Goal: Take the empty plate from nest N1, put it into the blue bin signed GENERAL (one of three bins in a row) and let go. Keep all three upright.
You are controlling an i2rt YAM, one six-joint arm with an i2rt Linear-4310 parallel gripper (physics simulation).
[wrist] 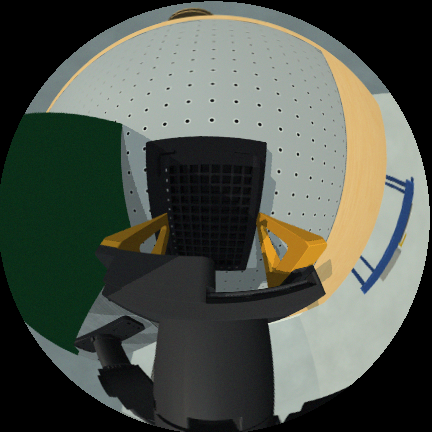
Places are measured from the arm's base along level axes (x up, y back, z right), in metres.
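Pixels of known places: gripper, fingertip midpoint: (213,217); arm's base, origin of the base link: (103,335).
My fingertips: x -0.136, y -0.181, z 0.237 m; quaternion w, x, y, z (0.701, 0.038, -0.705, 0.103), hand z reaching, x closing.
Ahead of a thing's pixels: the offset from my fingertips to its middle. "spot": to the spot under its first point. Level surfaces: height alone.
My gripper (213,217) is open, with its two orange fingers wide apart and no object held between them. A black rectangular piece with a fine square grid @(dx +0.007, dy -0.001, dz -0.003 m) (212,200) shows beyond and between the fingertips, over the perforated grey table top. I cannot tell whether it is the plate, the nest N1 or something else, as no label shows. Its near end is partly hidden by my gripper body. The blue bin signed GENERAL cannot be made out in this view.
The perforated grey top @(dx -0.013 m) (235,90) has a light wooden edge (366,150) at the right. A large dark green surface @(spot: dx +0.080, dy -0.052, dz -0.111 m) (60,210) fills the left side. A blue frame (401,220) is beyond the right edge. A round brown thing (191,13) shows beyond the far edge.
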